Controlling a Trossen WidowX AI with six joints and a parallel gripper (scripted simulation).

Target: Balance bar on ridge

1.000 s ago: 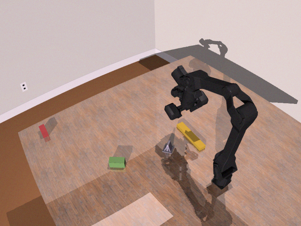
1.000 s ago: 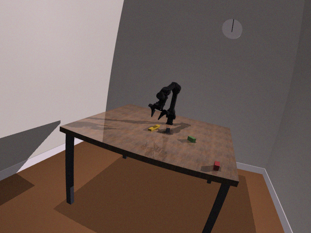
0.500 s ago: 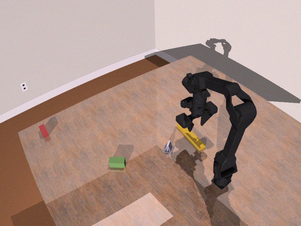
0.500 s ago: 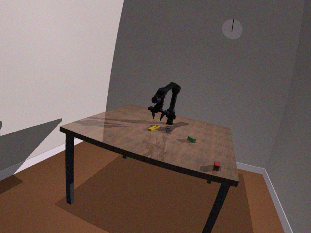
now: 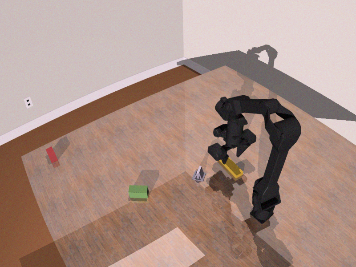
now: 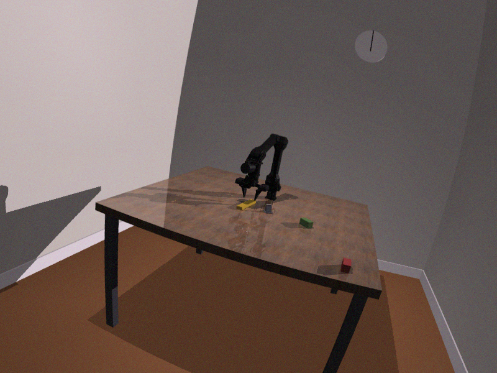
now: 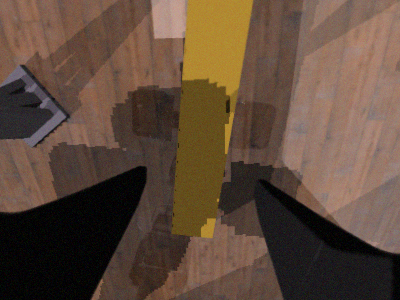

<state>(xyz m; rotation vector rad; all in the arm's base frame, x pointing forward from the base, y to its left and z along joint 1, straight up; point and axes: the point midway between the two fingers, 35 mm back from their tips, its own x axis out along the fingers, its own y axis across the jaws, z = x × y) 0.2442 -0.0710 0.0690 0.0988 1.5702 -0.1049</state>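
Right now my gripper tip is 3 cm short of the yellow bar and 3 cm above it. From my gripper tip the other things lie so: red block (57 cm to the left, 50 cm ahead, 2 cm below); then green block (35 cm to the left, 10 cm ahead, 2 cm below).
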